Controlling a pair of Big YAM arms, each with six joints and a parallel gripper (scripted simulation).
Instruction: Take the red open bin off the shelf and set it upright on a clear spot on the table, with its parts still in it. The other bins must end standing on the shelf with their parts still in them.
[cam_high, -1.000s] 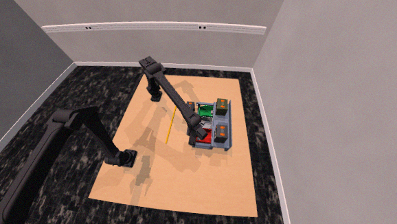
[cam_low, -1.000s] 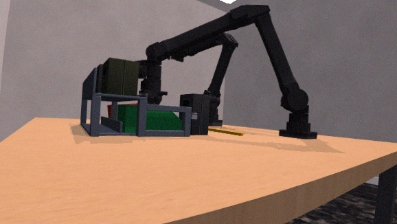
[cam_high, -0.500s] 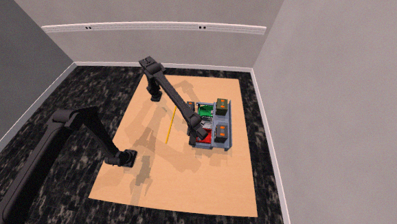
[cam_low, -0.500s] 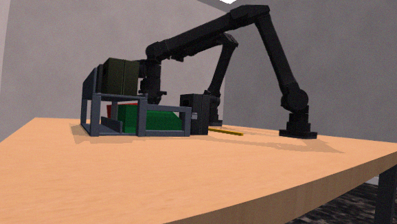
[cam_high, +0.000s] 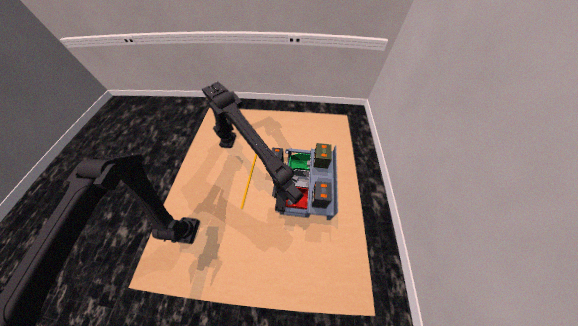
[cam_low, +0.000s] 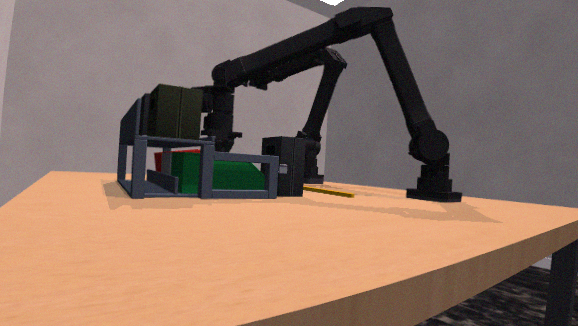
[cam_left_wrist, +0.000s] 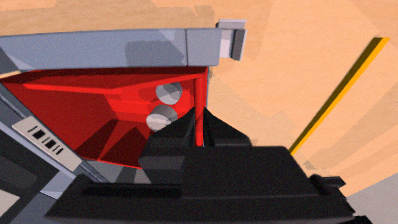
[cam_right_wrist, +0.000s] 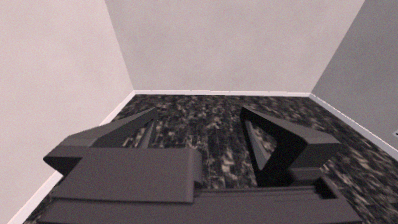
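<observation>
My left gripper is now 80 mm short of the grey bin, 110 mm to the right of it and 20 mm above it. Round my left hand: black box (80 mm behind, 210 mm to the left, 10 mm above); then grey shelf (110 mm ahead, 120 mm to the left, 10 mm above); then green bin (80 mm ahead, 230 mm to the left, 20 mm below).
</observation>
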